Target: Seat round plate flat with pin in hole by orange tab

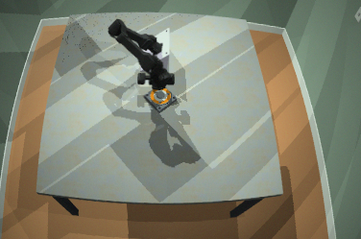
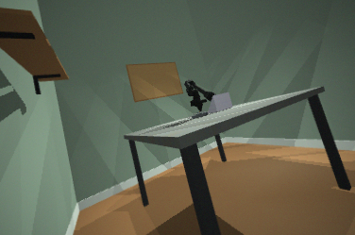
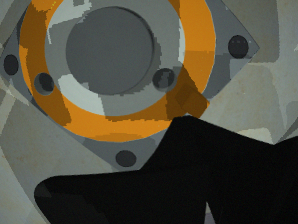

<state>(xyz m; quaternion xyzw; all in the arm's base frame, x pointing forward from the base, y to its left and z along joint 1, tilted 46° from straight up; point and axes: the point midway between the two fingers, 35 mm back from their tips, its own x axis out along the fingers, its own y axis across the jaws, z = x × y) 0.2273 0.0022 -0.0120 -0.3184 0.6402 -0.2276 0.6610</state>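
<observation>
Right now my gripper tip is 4 cm short of the square grey base, 3 cm to the right of it and 1 cm above it.
</observation>
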